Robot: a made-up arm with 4 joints. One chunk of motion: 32 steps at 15 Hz.
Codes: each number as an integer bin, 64 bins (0 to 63) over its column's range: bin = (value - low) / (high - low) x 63, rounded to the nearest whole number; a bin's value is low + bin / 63 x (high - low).
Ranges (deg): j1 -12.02..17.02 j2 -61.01..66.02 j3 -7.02..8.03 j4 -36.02..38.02
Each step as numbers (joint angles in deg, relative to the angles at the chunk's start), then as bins.
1 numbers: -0.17 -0.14 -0.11 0.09
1 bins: 26 30 29 31
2 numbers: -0.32 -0.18 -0.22 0.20
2 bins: 25 30 28 31
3 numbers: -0.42 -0.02 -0.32 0.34
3 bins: 25 30 28 31
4 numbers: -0.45 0.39 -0.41 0.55
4 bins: 25 30 28 31
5 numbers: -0.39 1.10 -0.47 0.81
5 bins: 25 31 27 31
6 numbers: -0.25 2.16 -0.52 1.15
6 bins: 26 31 27 32
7 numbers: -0.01 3.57 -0.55 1.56
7 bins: 26 32 27 32
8 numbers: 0.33 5.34 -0.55 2.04
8 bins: 27 33 27 32
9 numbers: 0.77 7.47 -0.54 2.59
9 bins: 28 34 27 33
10 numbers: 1.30 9.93 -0.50 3.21
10 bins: 29 35 27 33
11 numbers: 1.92 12.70 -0.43 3.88
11 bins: 30 37 28 34
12 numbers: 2.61 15.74 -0.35 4.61
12 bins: 32 38 28 35
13 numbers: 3.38 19.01 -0.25 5.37
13 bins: 33 40 28 35
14 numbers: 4.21 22.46 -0.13 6.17
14 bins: 35 41 29 36
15 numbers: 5.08 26.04 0.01 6.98
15 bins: 37 43 29 37
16 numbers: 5.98 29.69 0.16 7.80
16 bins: 39 45 30 37
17 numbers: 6.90 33.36 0.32 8.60
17 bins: 41 47 31 38
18 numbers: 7.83 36.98 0.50 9.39
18 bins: 43 49 31 39
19 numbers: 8.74 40.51 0.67 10.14
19 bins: 45 50 32 39
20 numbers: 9.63 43.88 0.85 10.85
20 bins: 47 52 33 40
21 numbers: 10.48 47.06 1.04 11.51
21 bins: 49 54 34 40
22 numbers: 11.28 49.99 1.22 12.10
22 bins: 51 55 34 41
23 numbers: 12.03 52.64 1.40 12.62
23 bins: 52 56 35 41
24 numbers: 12.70 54.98 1.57 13.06
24 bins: 54 58 36 42
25 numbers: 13.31 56.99 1.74 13.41
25 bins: 55 59 37 42
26 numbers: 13.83 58.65 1.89 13.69
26 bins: 56 59 37 42
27 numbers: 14.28 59.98 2.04 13.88
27 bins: 57 60 38 42
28 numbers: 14.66 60.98 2.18 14.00
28 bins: 58 61 39 43
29 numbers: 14.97 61.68 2.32 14.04
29 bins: 59 61 39 43
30 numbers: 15.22 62.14 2.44 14.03
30 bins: 59 61 40 43
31 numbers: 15.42 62.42 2.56 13.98
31 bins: 60 61 40 43
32 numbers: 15.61 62.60 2.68 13.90
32 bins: 60 61 41 42
